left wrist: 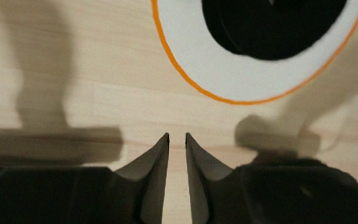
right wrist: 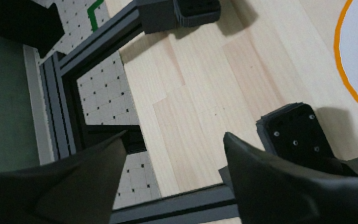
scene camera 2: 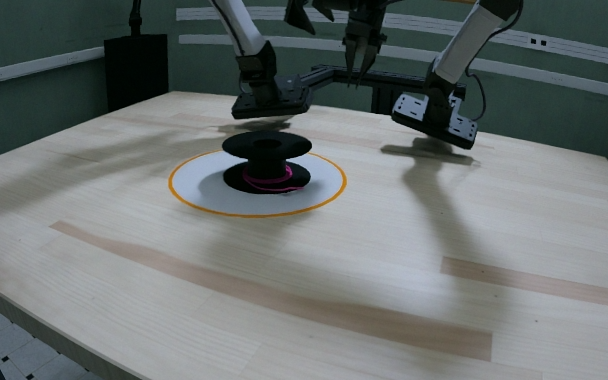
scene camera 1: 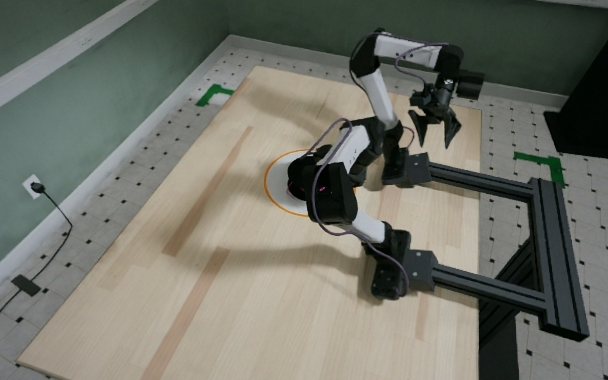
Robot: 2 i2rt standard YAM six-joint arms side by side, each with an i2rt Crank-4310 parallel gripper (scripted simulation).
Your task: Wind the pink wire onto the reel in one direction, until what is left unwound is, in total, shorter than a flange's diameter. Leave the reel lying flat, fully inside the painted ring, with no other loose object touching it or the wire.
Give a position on a black reel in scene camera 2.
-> At 262,163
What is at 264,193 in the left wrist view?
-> My left gripper.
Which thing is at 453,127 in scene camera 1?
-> My right gripper.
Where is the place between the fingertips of my right gripper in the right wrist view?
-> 176,134
